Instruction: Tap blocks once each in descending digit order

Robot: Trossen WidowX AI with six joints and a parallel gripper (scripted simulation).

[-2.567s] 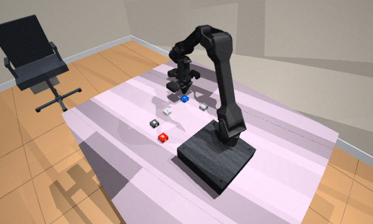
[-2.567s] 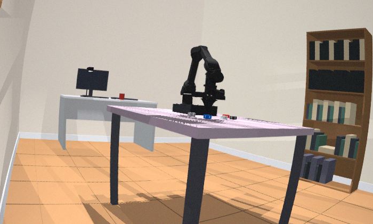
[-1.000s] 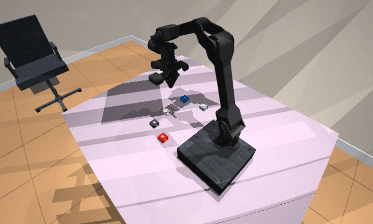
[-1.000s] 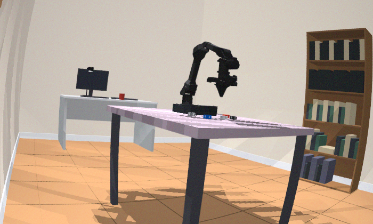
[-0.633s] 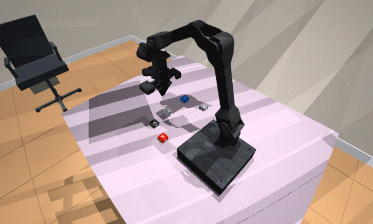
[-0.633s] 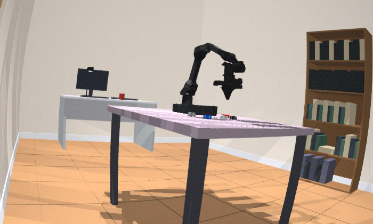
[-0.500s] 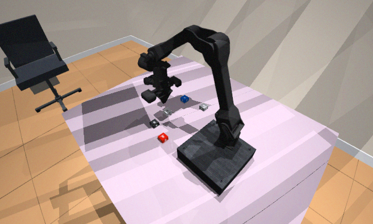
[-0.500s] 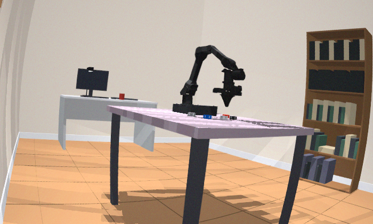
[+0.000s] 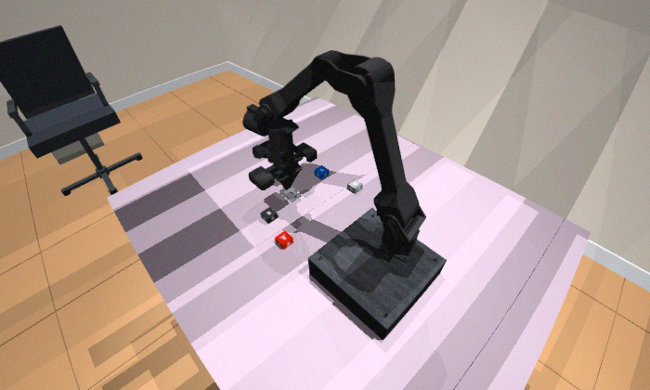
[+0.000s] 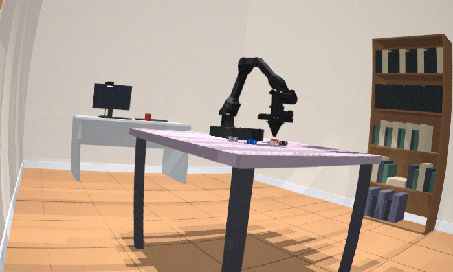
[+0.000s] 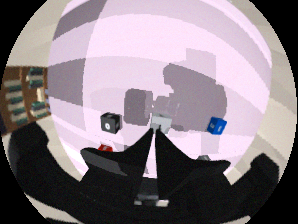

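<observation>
Right now my gripper tip is 1 cm to the left of the white block and 3 cm above it. Round my gripper tip: red block (9 cm behind, 13 cm to the left, 3 cm below); then blue block (2 cm behind, 14 cm to the right, 3 cm below); then black block (9 cm to the left, 3 cm below).
</observation>
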